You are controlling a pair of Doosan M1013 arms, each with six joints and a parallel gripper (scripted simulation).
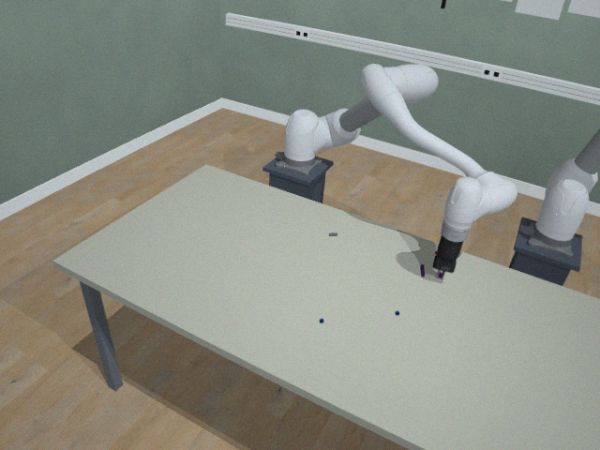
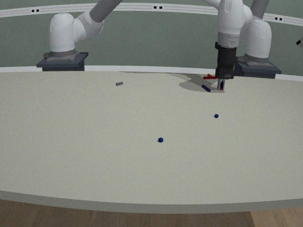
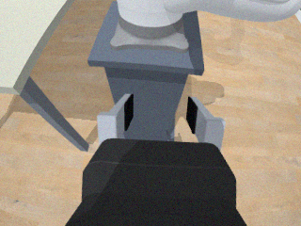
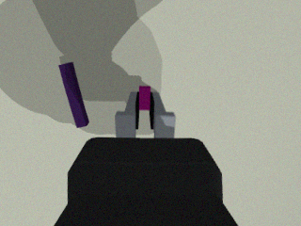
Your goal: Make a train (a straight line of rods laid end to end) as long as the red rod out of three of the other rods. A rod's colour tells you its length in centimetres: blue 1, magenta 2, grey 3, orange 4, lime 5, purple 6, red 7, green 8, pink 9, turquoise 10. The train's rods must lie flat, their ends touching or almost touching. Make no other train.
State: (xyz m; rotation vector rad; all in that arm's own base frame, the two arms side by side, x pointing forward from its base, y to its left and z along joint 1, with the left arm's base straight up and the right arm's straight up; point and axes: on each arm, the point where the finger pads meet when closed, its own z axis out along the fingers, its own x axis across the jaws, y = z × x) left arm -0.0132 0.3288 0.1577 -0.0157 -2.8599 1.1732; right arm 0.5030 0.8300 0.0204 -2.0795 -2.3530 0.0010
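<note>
Now: right hand 70 mm to the left of the purple rod and 20 mm above it. The rest, counted from my right hand: red rod (140 mm behind, 20 mm to the right, 20 mm below); then orange rod (170 mm behind, 10 mm to the right, 20 mm below); then magenta rod (10 mm behind, 20 mm below).
</note>
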